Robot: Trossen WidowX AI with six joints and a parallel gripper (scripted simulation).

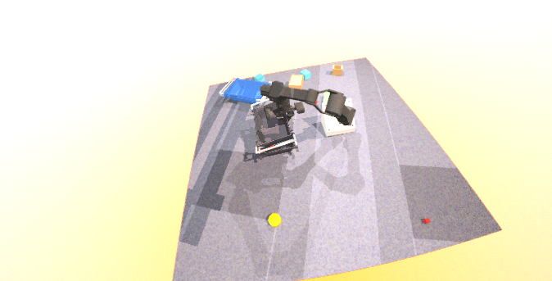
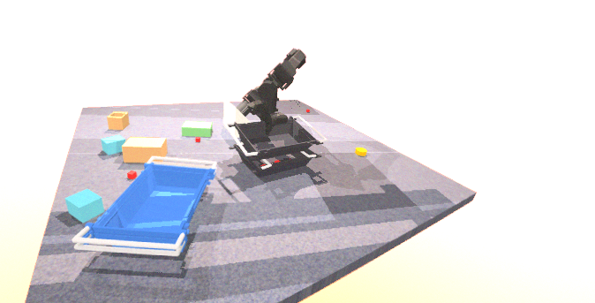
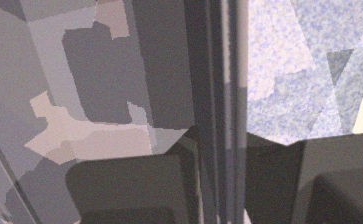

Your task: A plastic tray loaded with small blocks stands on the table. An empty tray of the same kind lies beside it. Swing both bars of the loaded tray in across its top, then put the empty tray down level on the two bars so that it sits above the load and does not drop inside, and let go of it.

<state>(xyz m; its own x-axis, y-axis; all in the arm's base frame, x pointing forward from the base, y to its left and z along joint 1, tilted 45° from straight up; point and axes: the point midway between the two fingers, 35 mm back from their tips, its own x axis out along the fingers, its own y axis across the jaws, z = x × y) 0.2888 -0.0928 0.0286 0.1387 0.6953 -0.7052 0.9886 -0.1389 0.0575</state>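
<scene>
The dark tray lies 80 mm ahead of my gripper tip, 10 mm to the right of it and 20 mm above it. Also, from my gripper tip: green block 320 mm behind, 150 mm to the right, 80 mm below; yellow disc 170 mm ahead, 430 mm to the left, 90 mm below.
</scene>
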